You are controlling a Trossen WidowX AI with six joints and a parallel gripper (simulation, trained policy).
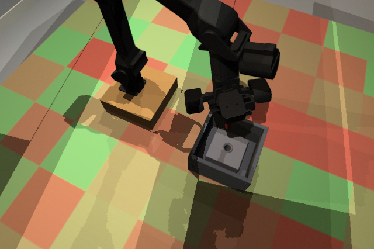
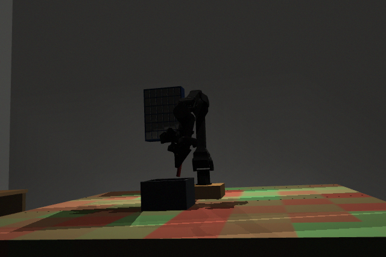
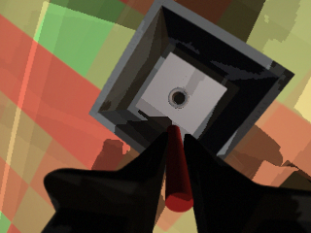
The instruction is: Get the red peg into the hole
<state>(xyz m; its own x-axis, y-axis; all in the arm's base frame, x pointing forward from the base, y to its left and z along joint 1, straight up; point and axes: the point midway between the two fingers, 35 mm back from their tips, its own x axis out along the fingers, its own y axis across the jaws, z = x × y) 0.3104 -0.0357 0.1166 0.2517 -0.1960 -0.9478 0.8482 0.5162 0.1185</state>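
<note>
The red peg lies 10 mm to the left of my gripper tip, 10 mm behind it and 10 mm above it. Round my gripper tip: dark box: 110 mm below, 30 mm to the right, 20 mm ahead; then grey plate: 90 mm below, 30 mm to the right, 20 mm ahead.
</note>
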